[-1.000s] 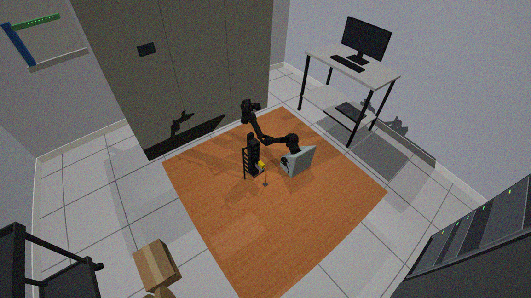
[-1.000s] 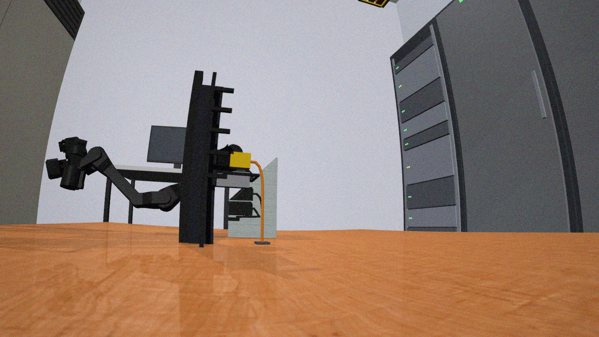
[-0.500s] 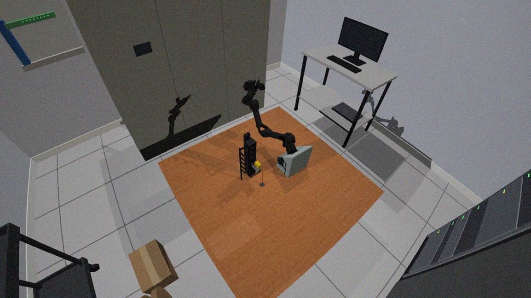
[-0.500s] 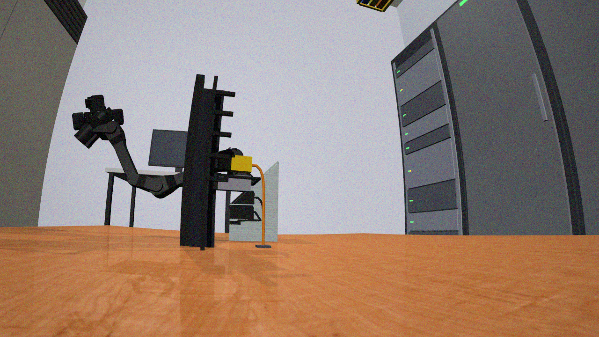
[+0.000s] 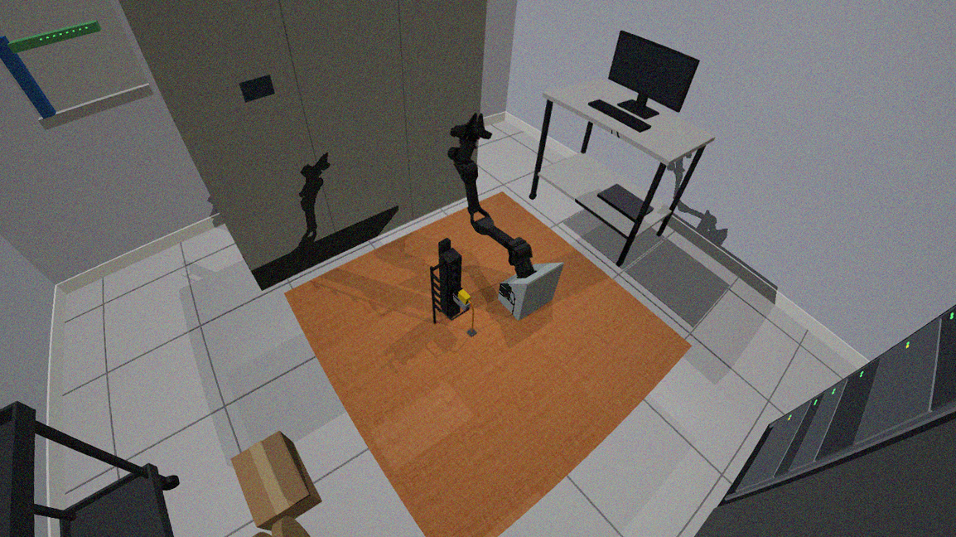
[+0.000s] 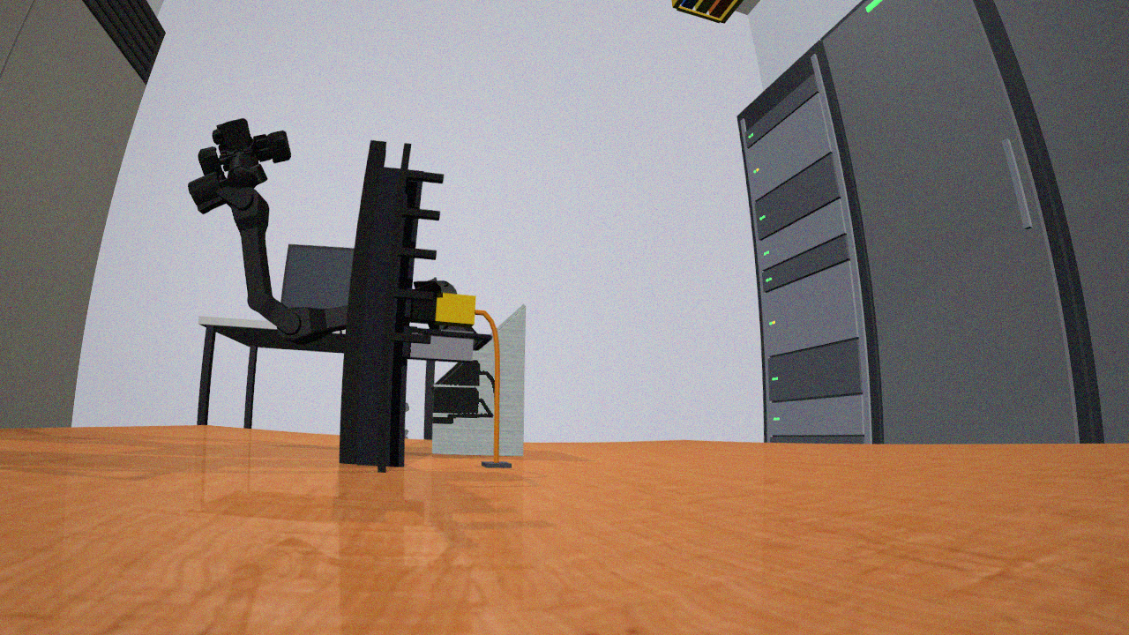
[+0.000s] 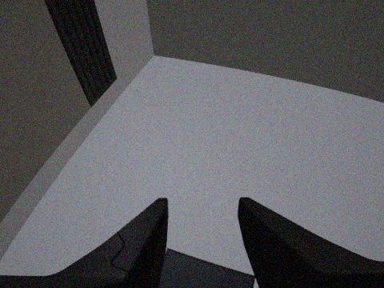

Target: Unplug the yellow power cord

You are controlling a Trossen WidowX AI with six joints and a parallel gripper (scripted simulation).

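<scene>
My gripper tip is 400 mm short of the yellow plug, 470 mm to the right of it and 430 mm above it.
</scene>
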